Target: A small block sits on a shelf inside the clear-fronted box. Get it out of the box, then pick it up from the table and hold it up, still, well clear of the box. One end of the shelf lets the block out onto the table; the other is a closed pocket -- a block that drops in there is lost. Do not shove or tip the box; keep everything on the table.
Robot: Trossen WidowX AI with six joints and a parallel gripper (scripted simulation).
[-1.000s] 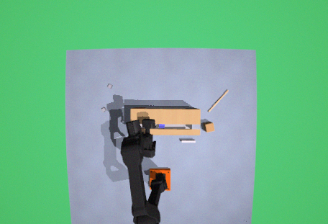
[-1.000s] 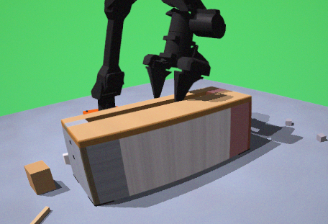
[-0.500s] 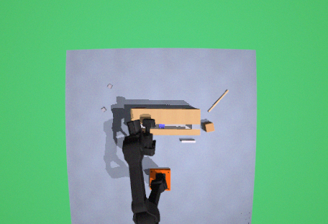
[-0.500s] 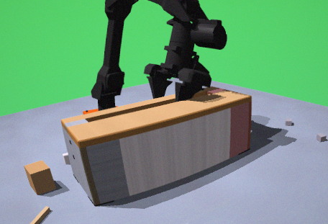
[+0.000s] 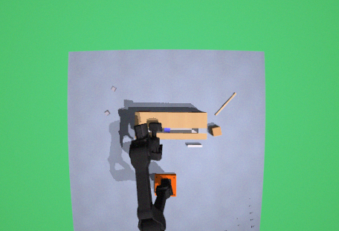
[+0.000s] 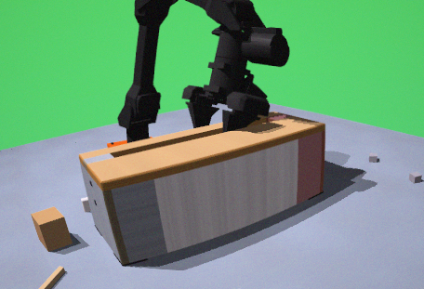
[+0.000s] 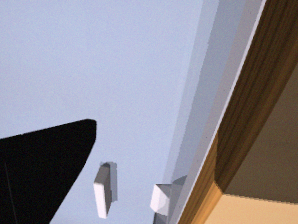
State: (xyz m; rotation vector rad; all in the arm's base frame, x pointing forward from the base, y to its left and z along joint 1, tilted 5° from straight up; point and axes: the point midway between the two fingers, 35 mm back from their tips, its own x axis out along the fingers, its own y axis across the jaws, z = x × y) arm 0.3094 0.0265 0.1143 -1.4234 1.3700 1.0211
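My gripper tip is now 50 mm short of the blue block and 30 mm to the left of it. Also, from my gripper tip: tan-topped box (30 mm ahead, 50 mm to the right, 20 mm below); then tan cube (20 mm ahead, 330 mm to the right, 60 mm below); then thin wooden stick (190 mm ahead, 400 mm to the right, 80 mm below).
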